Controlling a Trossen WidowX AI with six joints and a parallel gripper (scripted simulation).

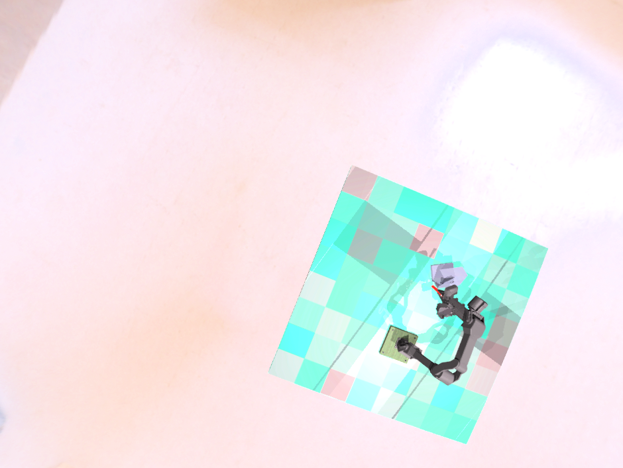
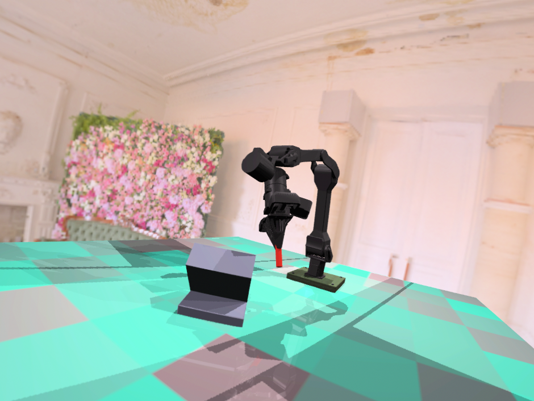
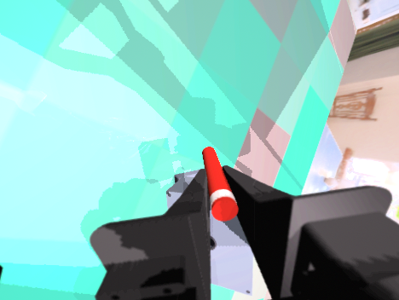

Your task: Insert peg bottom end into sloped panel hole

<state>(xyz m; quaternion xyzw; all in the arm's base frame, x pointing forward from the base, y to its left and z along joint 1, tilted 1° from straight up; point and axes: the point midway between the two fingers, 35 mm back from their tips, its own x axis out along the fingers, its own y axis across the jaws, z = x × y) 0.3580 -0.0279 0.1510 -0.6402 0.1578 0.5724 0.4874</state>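
Now: gripper tip 9 cm short of the grey sloped panel, 8 cm to the left of it and 7 cm above it. Round my gripper tip: low foot (10 cm ahead, 8 cm to the right, 14 cm below); round red peg (1 cm behind, 1 cm to the right, 2 cm above).
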